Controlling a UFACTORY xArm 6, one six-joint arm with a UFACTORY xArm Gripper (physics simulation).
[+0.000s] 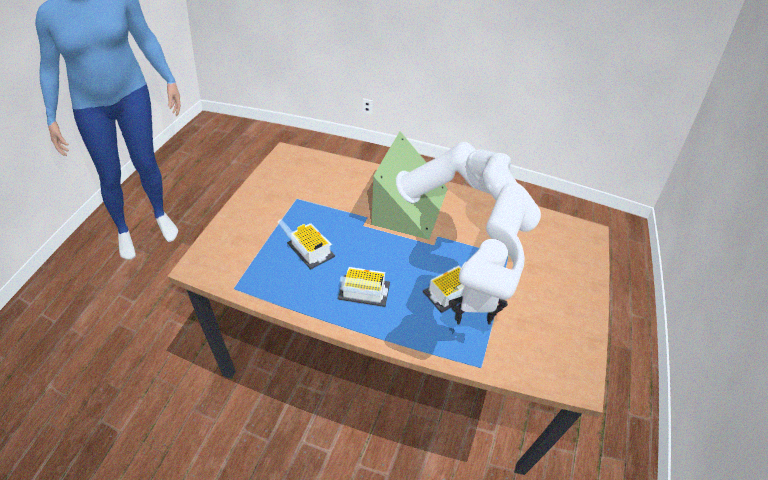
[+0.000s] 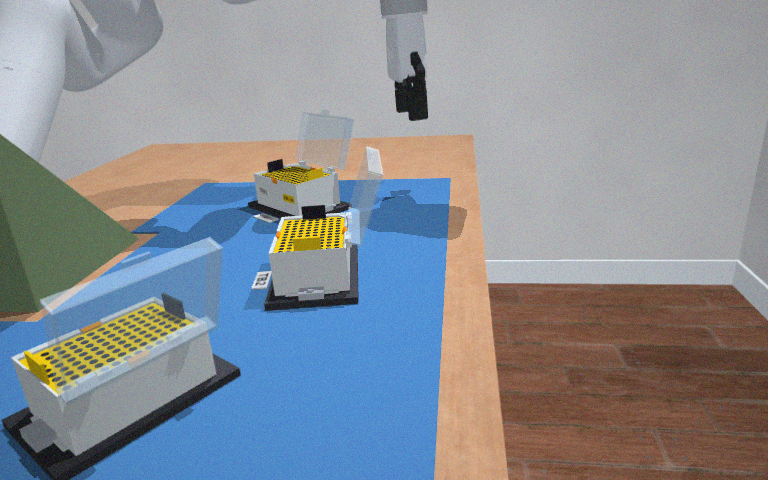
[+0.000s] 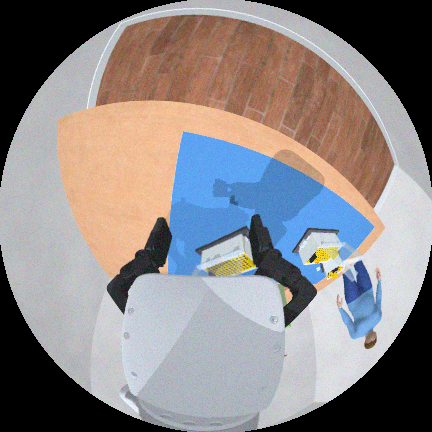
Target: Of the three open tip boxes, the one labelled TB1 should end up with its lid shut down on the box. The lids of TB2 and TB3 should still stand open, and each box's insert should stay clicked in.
Labels:
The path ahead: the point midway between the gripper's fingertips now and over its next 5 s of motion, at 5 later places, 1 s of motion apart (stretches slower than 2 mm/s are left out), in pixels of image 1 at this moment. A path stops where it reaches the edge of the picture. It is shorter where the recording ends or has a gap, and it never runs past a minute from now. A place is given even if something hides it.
My gripper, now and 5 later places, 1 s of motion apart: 473,320; 465,305; 457,290; 481,272; 504,290; 491,297

